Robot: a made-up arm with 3 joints.
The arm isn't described. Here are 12 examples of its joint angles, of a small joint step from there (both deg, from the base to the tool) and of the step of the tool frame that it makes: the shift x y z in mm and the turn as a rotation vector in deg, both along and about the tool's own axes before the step.
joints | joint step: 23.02 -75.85 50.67 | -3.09 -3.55 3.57
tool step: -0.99 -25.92 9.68 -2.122 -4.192 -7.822
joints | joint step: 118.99 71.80 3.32 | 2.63 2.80 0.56
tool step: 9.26 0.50 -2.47 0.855 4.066 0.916
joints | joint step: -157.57 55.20 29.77 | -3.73 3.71 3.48
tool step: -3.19 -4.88 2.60 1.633 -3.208 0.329
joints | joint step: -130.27 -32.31 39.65 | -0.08 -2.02 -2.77
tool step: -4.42 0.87 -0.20 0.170 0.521 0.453
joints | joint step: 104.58 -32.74 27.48 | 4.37 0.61 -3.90
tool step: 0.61 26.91 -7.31 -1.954 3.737 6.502
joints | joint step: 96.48 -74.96 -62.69 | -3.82 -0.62 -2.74
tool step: -5.34 -1.68 -0.98 3.115 -0.903 0.303
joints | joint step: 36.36 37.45 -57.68 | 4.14 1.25 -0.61
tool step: 3.36 0.53 7.43 2.560 4.678 0.470
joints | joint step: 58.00 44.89 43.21 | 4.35 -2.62 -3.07
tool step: 5.25 11.15 -5.13 -2.744 3.539 1.056
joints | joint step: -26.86 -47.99 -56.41 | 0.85 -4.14 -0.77
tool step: 3.16 1.18 -0.89 -1.103 -1.682 -2.244
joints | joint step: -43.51 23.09 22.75 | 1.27 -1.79 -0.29
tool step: 0.81 1.39 1.38 -1.103 -0.127 -0.799
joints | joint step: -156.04 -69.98 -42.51 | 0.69 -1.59 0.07
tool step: 0.89 1.04 0.11 -0.803 -0.846 -0.820
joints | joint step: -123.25 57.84 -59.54 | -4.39 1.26 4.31
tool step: 0.56 -6.35 -4.33 -3.838 -4.981 -1.745
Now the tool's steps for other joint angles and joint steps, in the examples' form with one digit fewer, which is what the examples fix.
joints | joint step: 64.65 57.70 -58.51 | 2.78 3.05 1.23
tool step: 0.3 -1.8 8.3 2.44 3.04 1.05
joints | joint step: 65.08 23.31 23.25 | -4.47 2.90 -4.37
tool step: -11.2 0.5 -7.3 4.10 1.68 4.38
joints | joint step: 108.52 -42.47 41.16 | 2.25 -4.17 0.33
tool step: -4.6 3.6 10.2 -1.53 -3.36 -1.03
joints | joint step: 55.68 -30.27 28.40 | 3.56 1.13 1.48
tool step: 5.6 15.6 0.0 -2.26 0.21 2.52
